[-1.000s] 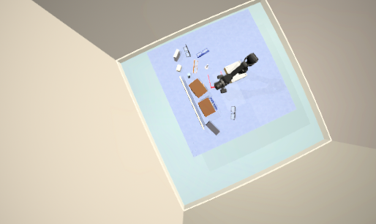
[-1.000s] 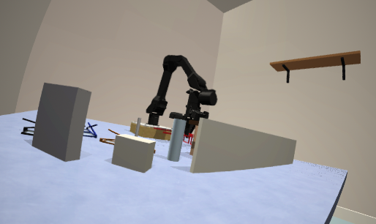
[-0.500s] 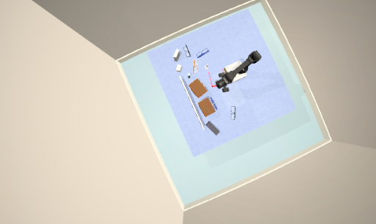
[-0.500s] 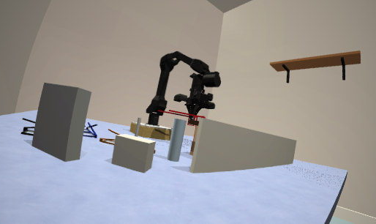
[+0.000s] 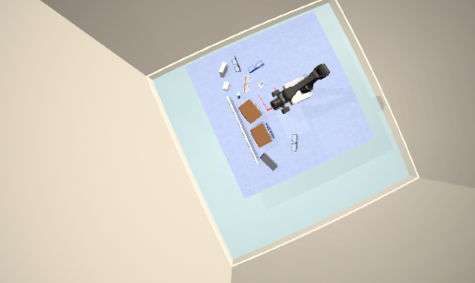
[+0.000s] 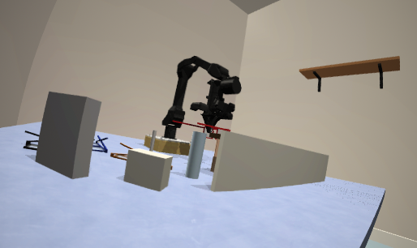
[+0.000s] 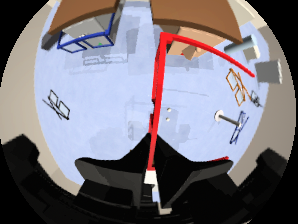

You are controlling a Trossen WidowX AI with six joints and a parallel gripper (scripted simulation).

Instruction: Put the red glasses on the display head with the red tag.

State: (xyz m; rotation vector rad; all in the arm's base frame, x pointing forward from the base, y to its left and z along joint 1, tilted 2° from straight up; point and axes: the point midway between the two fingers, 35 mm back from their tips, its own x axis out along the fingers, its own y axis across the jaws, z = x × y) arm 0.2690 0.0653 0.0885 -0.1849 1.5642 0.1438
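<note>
My gripper tip is 210 mm short of the tan display head, 30 mm to the left of it and 60 mm above it. Also, from my gripper tip: tall grey block (330 mm ahead, 440 mm to the right, 60 mm below); then beige box (350 mm ahead, 300 mm to the right, 90 mm below); then long beige wall (340 mm ahead, 100 mm to the left, 60 mm below).
</note>
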